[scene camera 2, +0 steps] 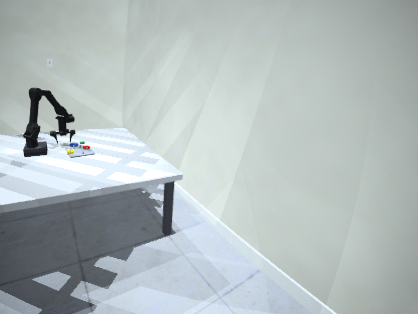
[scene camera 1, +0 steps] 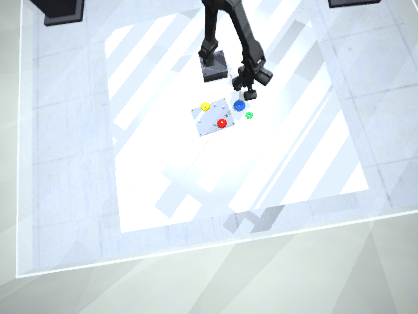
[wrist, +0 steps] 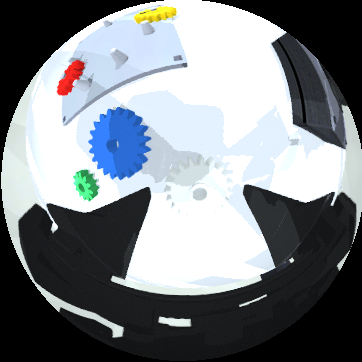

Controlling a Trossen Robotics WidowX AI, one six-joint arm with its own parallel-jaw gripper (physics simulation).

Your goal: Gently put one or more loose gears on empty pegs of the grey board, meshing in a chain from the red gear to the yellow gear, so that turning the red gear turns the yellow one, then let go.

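Observation:
The grey board bears the red gear and the yellow gear near opposite edges. Bare pegs stand on it, one peg between these gears. The blue gear, small green gear and a pale white gear lie loose on the table beside the board. My gripper is open and empty, above the table near the white gear, which is washed out in the scene views.
The arm's dark base stands on the white table, close to the yellow gear's side of the board. Bright light and striped shadows cross the table top.

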